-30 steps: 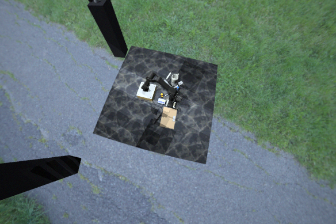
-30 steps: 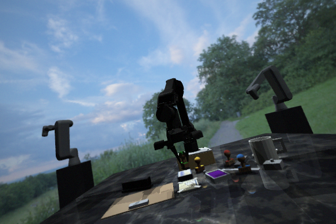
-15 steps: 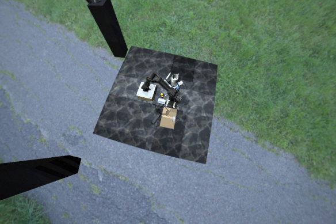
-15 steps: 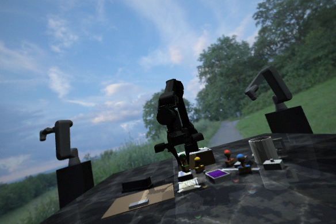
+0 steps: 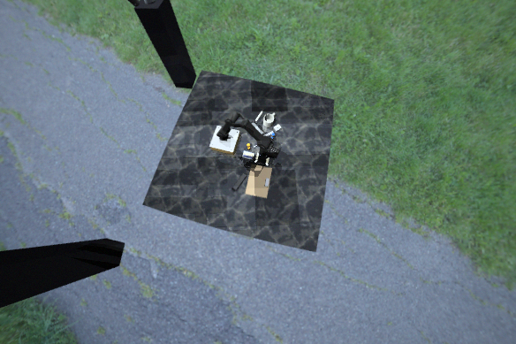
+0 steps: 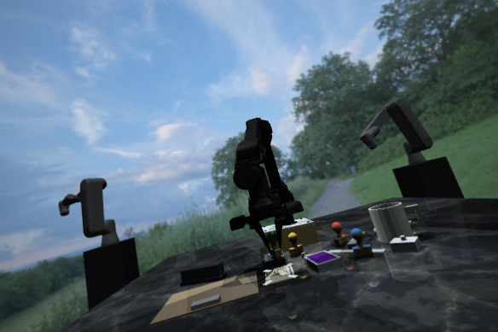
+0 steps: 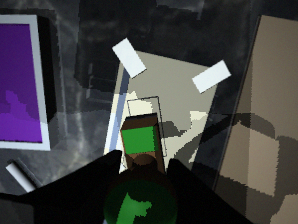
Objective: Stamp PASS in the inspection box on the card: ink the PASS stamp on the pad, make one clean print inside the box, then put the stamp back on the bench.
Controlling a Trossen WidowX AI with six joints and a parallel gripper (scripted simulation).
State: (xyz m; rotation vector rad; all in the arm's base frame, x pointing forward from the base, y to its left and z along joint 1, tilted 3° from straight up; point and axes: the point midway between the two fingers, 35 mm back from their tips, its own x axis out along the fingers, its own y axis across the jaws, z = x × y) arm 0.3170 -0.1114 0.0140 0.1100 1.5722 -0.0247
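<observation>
My gripper tip is 60 mm above the pale card and 10 mm to the left of it. Also, from my gripper tip: purple ink pad (100 mm to the left, 50 mm below, 20 mm ahead); then yellow-knobbed stamp (120 mm behind, 80 mm to the left, 40 mm below); then green-knobbed stamp (right at my gripper tip).
</observation>
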